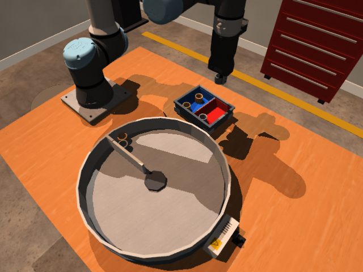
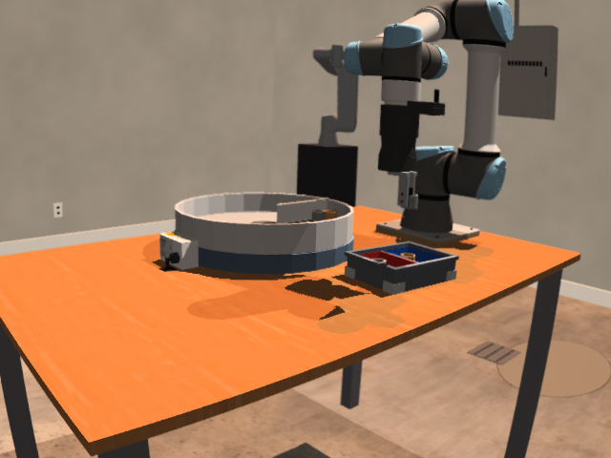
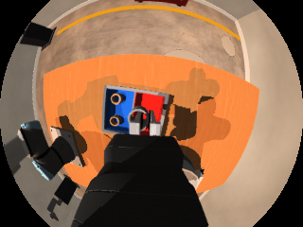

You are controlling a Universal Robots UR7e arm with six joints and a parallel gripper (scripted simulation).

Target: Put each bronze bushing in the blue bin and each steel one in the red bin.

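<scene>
My hand is 40 mm past the bin, 30 mm to the left of it and 150 mm above it. Also, from my hand: turntable 40 mm ahead, 380 mm to the right, 120 mm below.
</scene>
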